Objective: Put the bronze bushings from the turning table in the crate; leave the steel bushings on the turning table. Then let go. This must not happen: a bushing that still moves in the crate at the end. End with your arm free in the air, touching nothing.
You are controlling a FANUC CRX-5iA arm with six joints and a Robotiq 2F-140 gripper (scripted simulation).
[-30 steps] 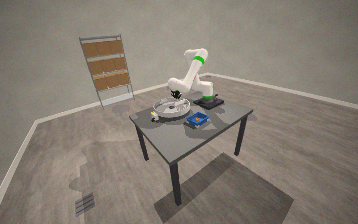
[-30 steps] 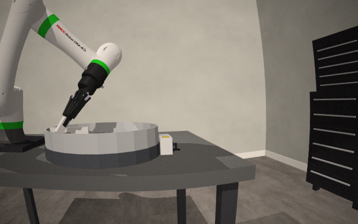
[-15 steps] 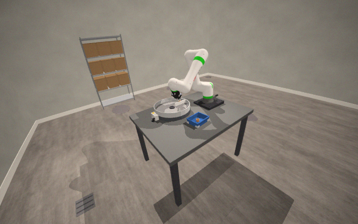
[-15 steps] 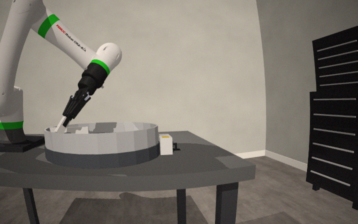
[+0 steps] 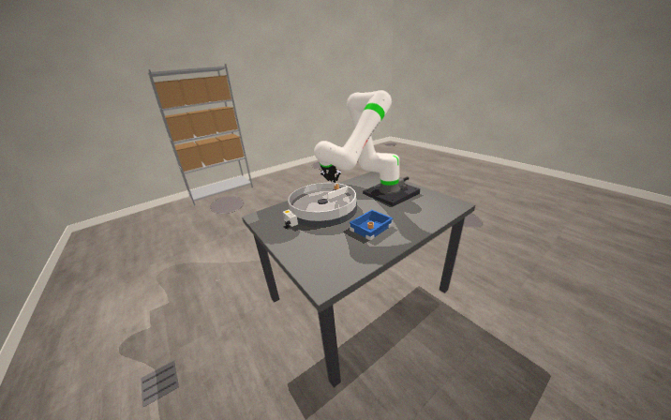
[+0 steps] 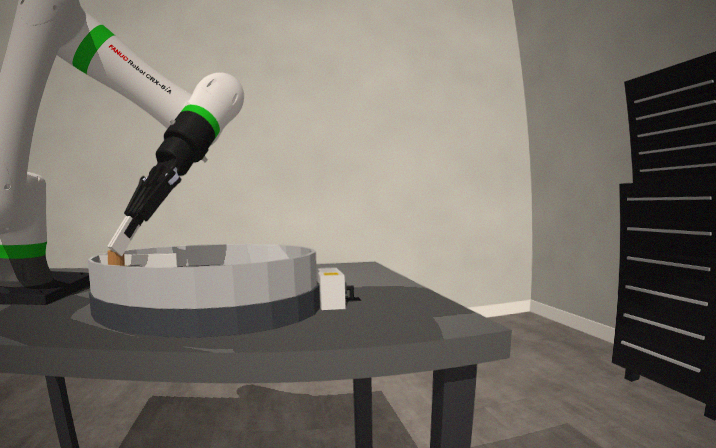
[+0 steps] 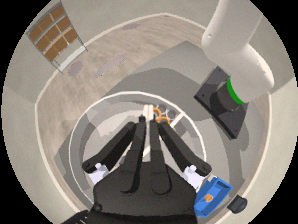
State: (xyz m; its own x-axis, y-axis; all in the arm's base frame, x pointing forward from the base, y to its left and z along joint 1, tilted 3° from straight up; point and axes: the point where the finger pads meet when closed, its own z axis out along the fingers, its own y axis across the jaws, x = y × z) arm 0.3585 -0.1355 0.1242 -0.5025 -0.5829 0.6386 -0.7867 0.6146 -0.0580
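Right now my hand is 420 mm to the right of the blue crate, 110 mm above it and 10 mm short of it. The rest, counted from my hand: round turning table 120 mm ahead, 80 mm below, 70 mm to the left.
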